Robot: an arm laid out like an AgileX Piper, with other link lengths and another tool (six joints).
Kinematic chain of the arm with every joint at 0, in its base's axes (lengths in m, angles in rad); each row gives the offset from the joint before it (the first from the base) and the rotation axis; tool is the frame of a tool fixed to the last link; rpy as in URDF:
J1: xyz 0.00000 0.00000 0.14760 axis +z
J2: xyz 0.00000 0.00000 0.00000 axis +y
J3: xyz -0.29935 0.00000 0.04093 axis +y
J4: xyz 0.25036 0.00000 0.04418 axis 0.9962 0 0.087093
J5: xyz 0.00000 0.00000 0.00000 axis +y
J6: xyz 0.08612 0.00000 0.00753 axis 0.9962 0 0.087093
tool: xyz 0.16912 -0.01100 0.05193 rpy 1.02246 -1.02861 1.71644
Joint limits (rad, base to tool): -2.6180..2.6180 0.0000..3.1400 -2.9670..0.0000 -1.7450..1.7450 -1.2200..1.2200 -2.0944..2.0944
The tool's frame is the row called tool.
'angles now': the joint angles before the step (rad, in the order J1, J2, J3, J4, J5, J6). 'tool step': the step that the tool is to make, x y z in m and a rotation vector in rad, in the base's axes. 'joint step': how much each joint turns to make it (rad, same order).
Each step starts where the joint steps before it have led.
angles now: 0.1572, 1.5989, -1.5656, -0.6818, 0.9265, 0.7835
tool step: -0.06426, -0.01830, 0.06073, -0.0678, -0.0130, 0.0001
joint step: 0.0000, -0.1851, 0.0000, 0.0112, 0.1364, -0.1458
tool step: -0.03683, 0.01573, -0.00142, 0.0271, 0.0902, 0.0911
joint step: -0.0001, -0.0947, 0.0026, 0.1451, 0.1036, -0.1809
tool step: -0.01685, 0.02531, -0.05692, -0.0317, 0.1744, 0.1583
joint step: 0.0000, -0.0505, 0.1504, 0.1137, 0.0001, -0.1866
